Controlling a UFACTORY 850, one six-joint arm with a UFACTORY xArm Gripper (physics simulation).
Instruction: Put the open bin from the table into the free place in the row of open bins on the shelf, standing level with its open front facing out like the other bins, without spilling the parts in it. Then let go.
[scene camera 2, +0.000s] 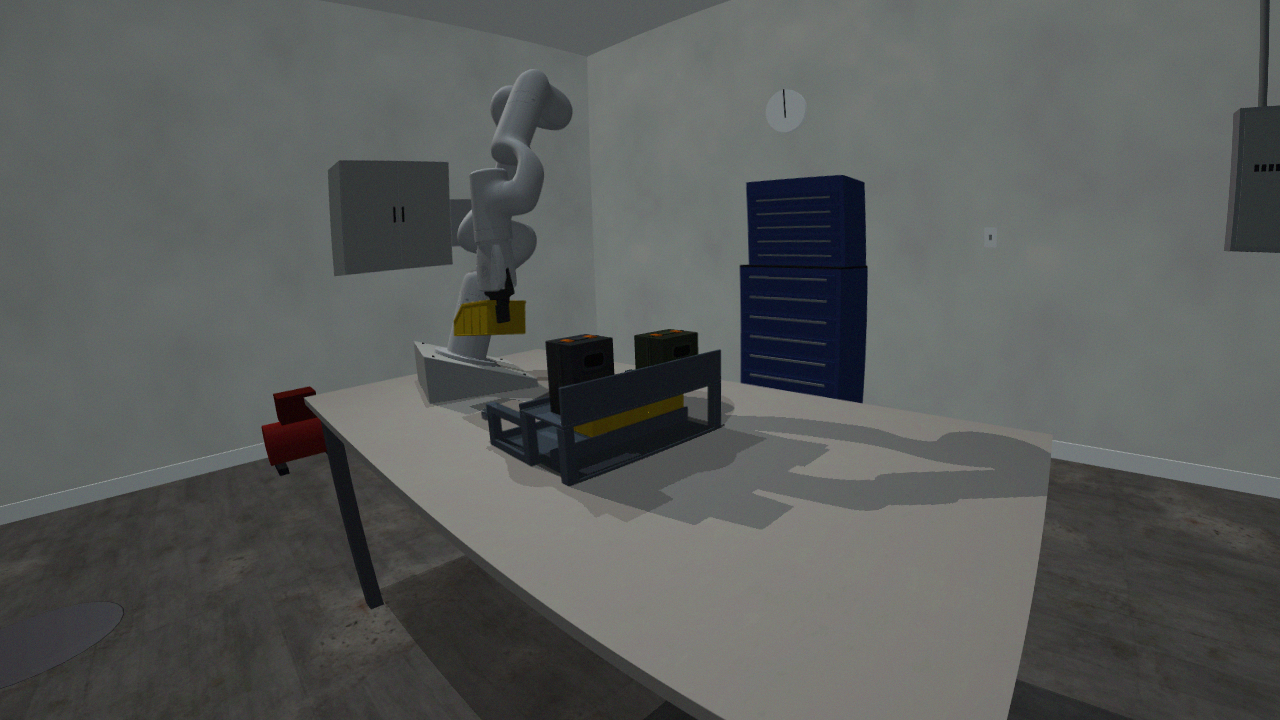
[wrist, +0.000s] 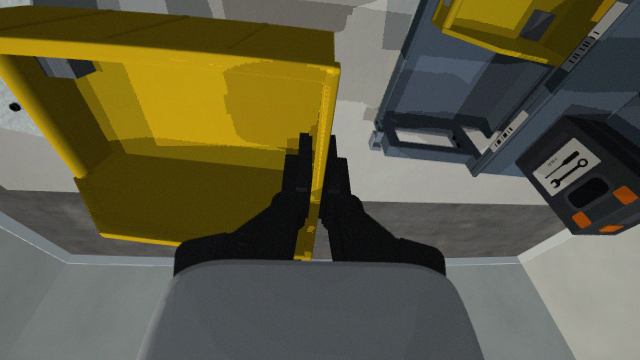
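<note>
The open yellow bin (scene camera 2: 474, 319) (wrist: 190, 100) hangs in the air near the robot's base, roughly level in the scene view. My gripper (scene camera 2: 503, 313) (wrist: 315, 151) is shut on one of its walls, with one finger inside and one outside. A small grey patch shows at the bin's far left in the wrist view; I cannot tell whether it is a part. The blue-grey shelf (scene camera 2: 640, 386) (wrist: 425, 151) stands on the table, apart from the held bin. A yellow bin (scene camera 2: 631, 416) (wrist: 480, 20) stands on it, with a free place beside it toward the shelf's near end in the wrist view.
A dark toolbox (scene camera 2: 580, 365) (wrist: 590, 185) with orange latches and a dark green toolbox (scene camera 2: 665, 348) stand on top of the shelf. The robot's base (scene camera 2: 447, 380) is on the table (scene camera 2: 805, 555). A small bracket (wrist: 376, 139) sticks out from the shelf's end.
</note>
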